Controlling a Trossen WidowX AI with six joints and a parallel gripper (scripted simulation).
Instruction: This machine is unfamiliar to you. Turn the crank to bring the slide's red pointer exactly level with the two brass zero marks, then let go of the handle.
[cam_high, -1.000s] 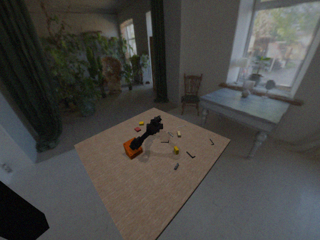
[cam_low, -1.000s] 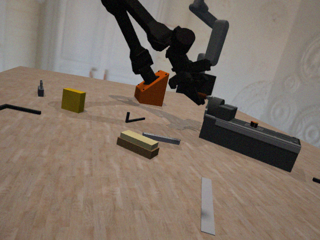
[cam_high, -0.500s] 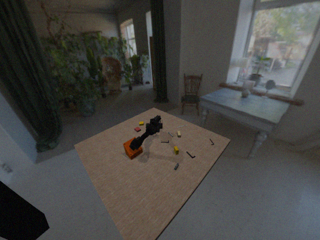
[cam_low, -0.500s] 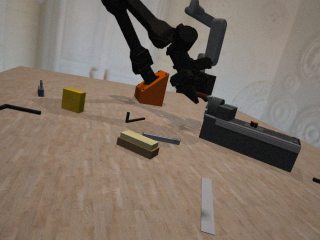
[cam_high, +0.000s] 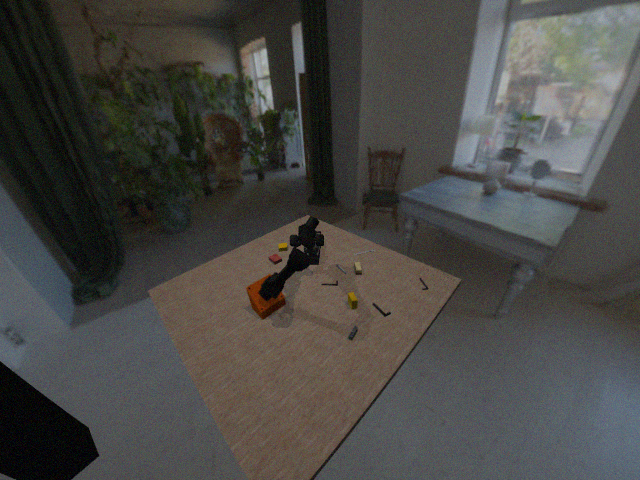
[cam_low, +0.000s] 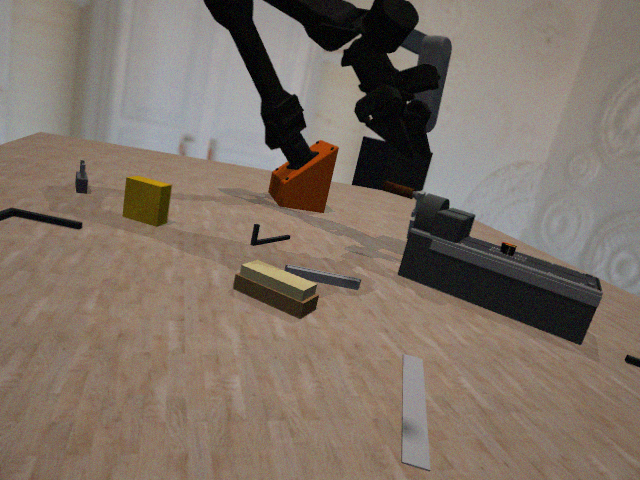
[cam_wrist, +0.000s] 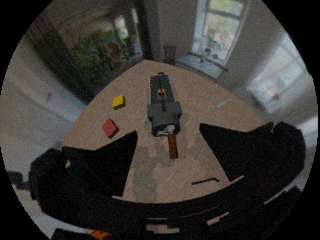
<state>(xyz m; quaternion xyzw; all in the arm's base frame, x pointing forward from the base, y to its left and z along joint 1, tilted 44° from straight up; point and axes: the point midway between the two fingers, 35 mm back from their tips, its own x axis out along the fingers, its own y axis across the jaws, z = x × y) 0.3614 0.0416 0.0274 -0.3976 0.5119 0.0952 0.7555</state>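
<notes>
Right now the brown crank handle is 60 mm below my gripper tip, 20 mm to the right of it and 10 mm behind it. The rest, counted from my gripper tip: red pointer (130 mm ahead, 90 mm to the left, 90 mm below); then red block (240 mm to the left, 160 mm below, 70 mm behind); then grey bar (170 mm to the right, 170 mm below, 80 mm ahead).
</notes>
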